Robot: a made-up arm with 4 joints. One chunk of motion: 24 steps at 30 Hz.
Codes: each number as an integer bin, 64 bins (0 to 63) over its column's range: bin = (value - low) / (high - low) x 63, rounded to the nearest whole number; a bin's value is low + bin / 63 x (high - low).
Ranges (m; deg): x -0.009..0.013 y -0.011..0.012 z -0.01..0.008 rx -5.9..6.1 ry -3..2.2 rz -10..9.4
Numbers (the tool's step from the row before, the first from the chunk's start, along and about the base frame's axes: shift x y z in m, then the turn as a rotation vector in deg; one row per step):
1: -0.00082 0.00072 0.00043 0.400 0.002 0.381
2: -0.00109 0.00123 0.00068 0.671 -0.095 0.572
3: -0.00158 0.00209 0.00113 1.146 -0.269 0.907
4: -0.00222 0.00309 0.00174 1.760 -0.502 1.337
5: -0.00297 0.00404 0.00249 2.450 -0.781 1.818
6: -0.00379 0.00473 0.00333 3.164 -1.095 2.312
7: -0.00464 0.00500 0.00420 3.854 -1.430 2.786
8: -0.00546 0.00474 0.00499 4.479 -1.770 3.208
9: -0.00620 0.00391 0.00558 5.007 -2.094 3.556
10: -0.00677 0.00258 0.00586 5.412 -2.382 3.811
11: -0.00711 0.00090 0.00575 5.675 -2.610 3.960
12: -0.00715 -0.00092 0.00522 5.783 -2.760 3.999
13: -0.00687 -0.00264 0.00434 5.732 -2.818 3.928
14: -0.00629 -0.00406 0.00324 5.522 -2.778 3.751
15: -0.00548 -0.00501 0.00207 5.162 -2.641 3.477
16: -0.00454 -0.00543 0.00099 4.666 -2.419 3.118
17: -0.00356 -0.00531 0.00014 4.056 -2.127 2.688
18: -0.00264 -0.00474 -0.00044 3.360 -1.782 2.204
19: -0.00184 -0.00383 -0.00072 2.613 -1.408 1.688
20: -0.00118 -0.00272 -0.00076 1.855 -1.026 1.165
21: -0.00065 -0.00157 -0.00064 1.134 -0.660 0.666
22: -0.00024 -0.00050 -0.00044 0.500 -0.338 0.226
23: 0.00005 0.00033 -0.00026 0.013 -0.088 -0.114
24: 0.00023 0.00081 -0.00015 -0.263 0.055 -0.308
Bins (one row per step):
1: 23 32 37 33 36 34
2: 23 33 37 34 35 34
3: 21 36 39 37 33 35
4: 19 39 41 40 30 37
5: 17 41 44 44 27 38
6: 15 43 47 48 23 40
7: 12 44 50 51 19 42
8: 10 43 52 54 15 43
9: 8 41 55 57 11 44
10: 6 37 56 59 7 45
11: 5 33 55 61 5 45
12: 5 28 53 61 3 45
13: 6 23 50 61 2 45
14: 8 19 46 60 3 45
15: 10 16 42 58 4 44
16: 13 15 38 55 7 43
17: 16 16 35 52 11 41
18: 18 17 33 49 15 40
19: 21 20 32 45 19 38
20: 22 23 32 41 24 36
21: 24 26 33 37 28 35
22: 25 29 33 34 32 33
23: 26 31 34 31 35 32
24: 26 32 34 30 37 31

